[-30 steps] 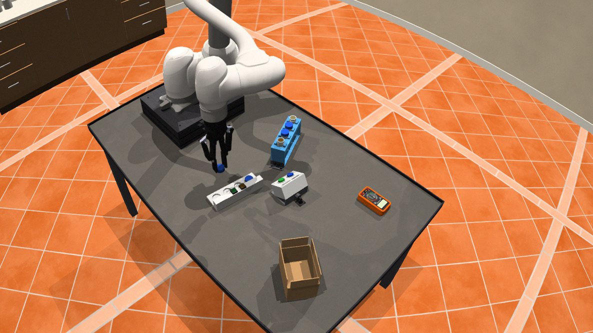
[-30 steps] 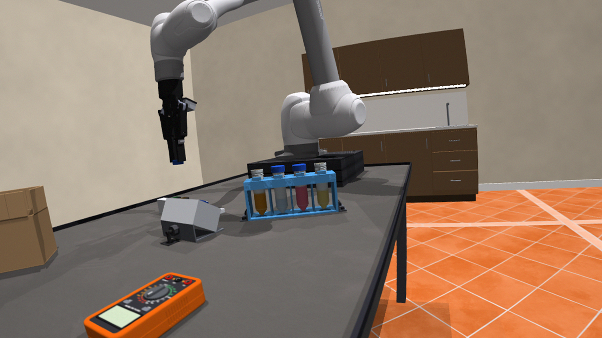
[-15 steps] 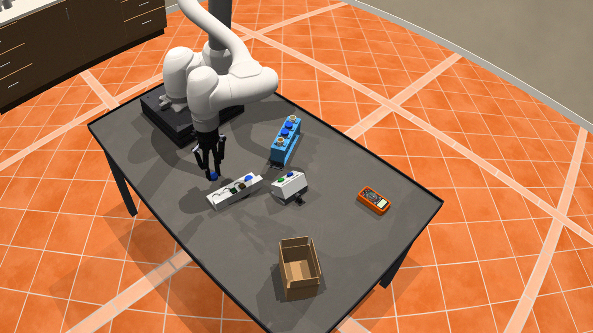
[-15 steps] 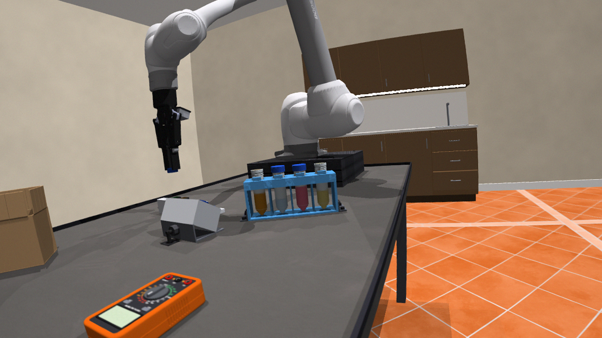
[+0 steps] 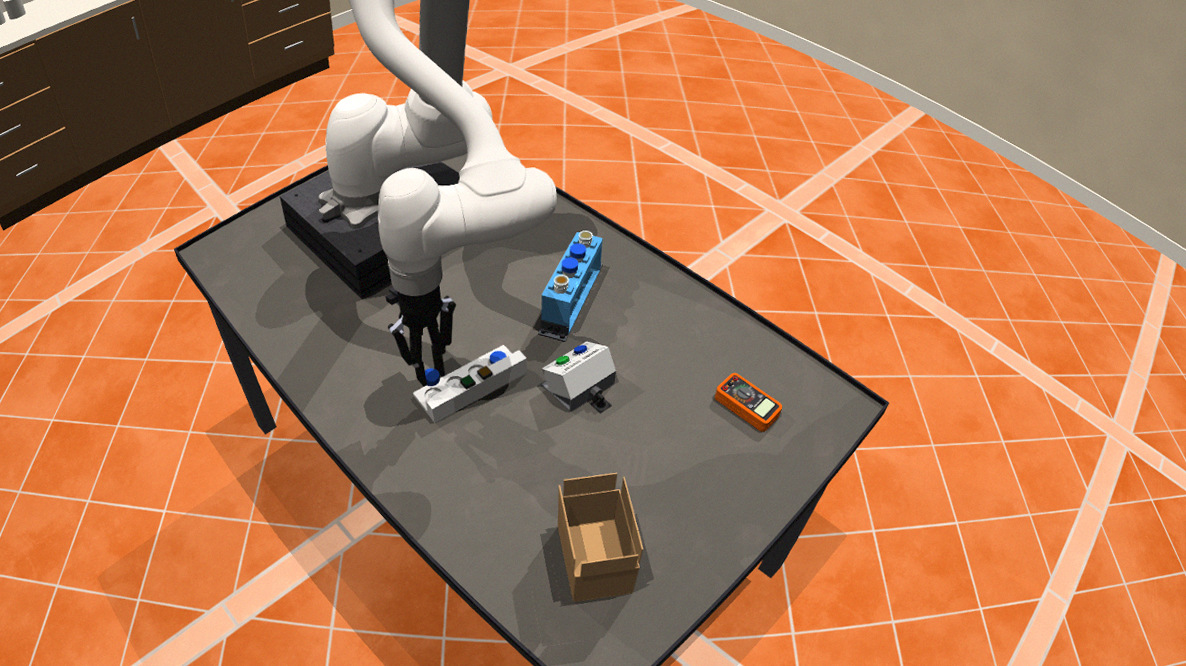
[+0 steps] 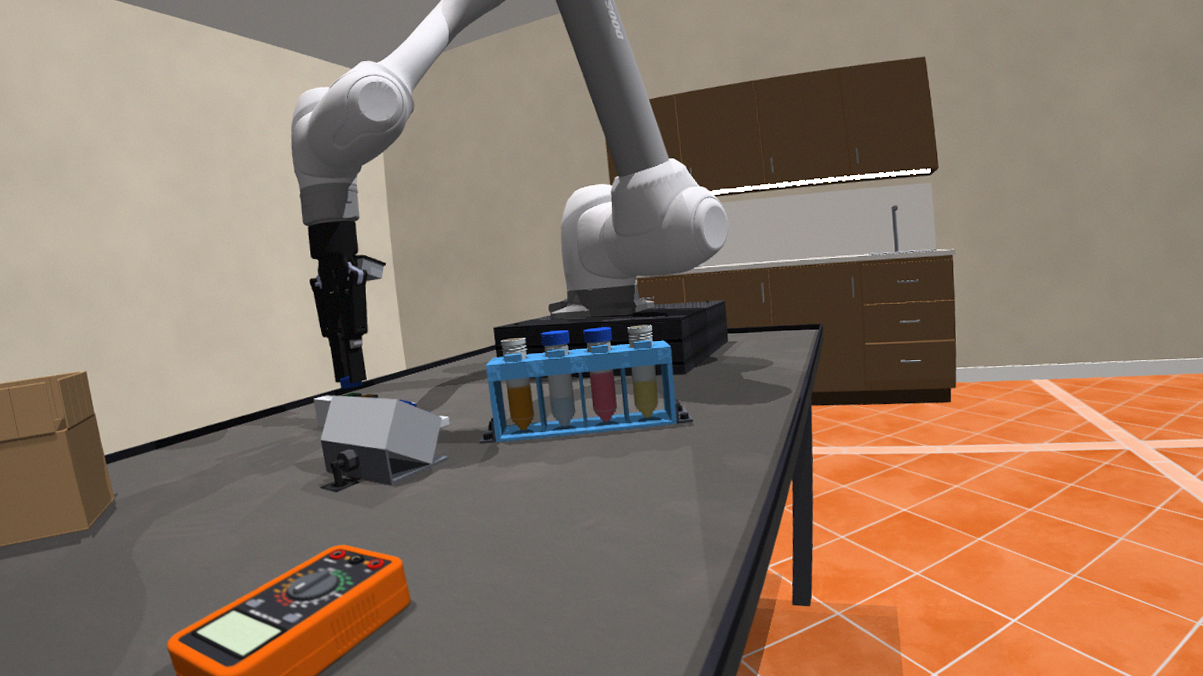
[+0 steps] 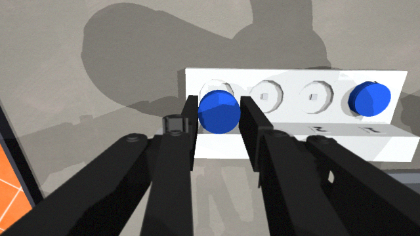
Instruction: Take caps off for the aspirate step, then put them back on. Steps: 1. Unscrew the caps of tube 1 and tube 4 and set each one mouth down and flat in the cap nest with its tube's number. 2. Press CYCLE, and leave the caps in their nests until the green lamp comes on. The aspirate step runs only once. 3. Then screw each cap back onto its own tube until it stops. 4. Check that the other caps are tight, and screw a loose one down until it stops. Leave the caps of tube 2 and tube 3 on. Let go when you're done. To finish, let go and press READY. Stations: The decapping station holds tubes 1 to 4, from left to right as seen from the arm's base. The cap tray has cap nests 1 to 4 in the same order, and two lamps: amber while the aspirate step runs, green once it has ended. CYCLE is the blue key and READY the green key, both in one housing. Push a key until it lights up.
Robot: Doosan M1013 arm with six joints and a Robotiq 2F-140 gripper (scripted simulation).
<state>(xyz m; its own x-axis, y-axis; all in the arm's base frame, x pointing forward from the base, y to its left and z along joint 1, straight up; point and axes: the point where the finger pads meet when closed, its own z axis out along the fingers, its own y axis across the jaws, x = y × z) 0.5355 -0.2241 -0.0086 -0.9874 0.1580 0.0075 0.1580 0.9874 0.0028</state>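
Right now the blue key is 25 cm to the left of my hand, 15 cm ahead of it and 3 cm below it. The rest, counted from my hand: green key (21 cm to the left, 15 cm ahead, 3 cm below); grey key housing (23 cm to the left, 17 cm ahead, 4 cm below).
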